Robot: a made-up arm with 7 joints.
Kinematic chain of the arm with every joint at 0, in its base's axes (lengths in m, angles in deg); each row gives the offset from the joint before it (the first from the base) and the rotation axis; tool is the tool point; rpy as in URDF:
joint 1: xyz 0 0 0.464 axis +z
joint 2: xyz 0 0 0 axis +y
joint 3: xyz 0 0 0.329 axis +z
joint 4: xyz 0.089 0 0 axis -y
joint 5: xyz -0.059 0 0.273 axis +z
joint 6: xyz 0 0 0 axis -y
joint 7: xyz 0.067 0 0 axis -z
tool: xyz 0 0 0 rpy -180 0 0
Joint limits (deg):
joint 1: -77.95..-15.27
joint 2: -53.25..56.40
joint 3: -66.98..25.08
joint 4: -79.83..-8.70
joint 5: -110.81..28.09
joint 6: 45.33..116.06
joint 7: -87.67..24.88
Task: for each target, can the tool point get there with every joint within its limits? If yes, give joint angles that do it. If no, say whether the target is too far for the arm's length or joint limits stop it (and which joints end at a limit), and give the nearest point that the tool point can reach.
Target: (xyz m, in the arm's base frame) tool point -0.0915 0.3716 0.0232
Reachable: no: joint limits stop it (at a limit: joint 1, joint 2, joint 3, joint 4, joint 6) | nearest point 0.5598 0.0339 0.3848 | short by 0.818 m
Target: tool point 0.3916 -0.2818 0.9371
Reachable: yes | joints -21.87 21.84 -21.90 -44.39 -96.04 80.65 -21.76
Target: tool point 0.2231 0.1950 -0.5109
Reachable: no: too far | nearest point 0.5545 -0.0413 0.3605 | short by 0.962 m
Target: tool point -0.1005 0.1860 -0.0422
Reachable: no: joint limits stop it (at a limit: joint 1, joint 2, joint 4, joint 6) | nearest point 0.5587 0.0183 0.3780 | short by 0.800 m
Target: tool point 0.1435 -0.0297 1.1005
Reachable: yes | joints -32.43 -20.83 7.58 -64.39 -12.82 108.24 -53.10
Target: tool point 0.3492 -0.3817 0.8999
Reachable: yes | joints -34.05 41.70 -50.40 -15.97 -24.46 66.57 -18.93
